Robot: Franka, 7 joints.
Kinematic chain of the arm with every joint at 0, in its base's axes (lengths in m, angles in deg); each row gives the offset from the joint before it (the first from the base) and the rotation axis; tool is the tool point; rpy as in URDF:
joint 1: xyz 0 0 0.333 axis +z
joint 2: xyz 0 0 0 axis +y
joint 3: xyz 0 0 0.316 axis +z
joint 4: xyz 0.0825 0 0 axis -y
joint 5: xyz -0.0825 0 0.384 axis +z
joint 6: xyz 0 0 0 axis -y
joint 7: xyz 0.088 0 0 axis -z
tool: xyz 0 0 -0.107 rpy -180 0 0
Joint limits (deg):
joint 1: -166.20..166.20
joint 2: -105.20..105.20
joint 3: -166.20..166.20
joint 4: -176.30..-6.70
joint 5: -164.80..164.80
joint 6: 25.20..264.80
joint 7: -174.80..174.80
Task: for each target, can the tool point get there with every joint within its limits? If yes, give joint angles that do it. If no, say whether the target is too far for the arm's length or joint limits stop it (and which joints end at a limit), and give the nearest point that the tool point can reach.
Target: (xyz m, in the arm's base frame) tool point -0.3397 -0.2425 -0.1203
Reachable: yes | joints -108.12 77.95 -19.55 -121.64 31.08 199.63 -32.77
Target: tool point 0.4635 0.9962 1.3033
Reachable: no: too far | nearest point 0.2713 0.5830 0.9009 | short by 0.608 m
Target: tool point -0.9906 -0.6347 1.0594
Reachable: no: too far | nearest point -0.6146 -0.3938 0.7837 | short by 0.525 m
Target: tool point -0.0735 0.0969 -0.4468
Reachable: no: joint limits stop it (at a limit: joint 2) | nearest point -0.0899 0.1185 -0.3434 | short by 0.107 m
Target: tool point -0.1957 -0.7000 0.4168
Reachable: yes | joints -52.19 63.94 -83.38 -88.07 -77.84 160.82 33.71
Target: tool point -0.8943 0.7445 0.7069
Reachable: no: too far | nearest point -0.6277 0.5226 0.5954 | short by 0.364 m
